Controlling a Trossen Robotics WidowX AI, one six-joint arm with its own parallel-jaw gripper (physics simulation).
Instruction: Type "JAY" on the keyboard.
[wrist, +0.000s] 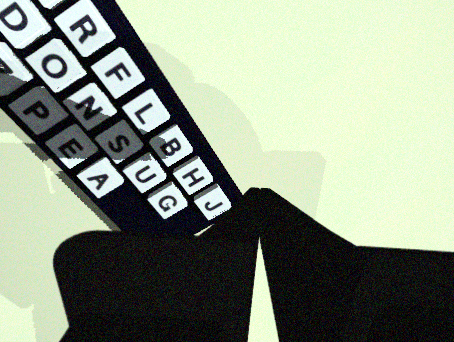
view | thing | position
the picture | my gripper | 258, 197
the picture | j key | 212, 201
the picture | u key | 145, 172
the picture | e key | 72, 146
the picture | f key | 117, 71
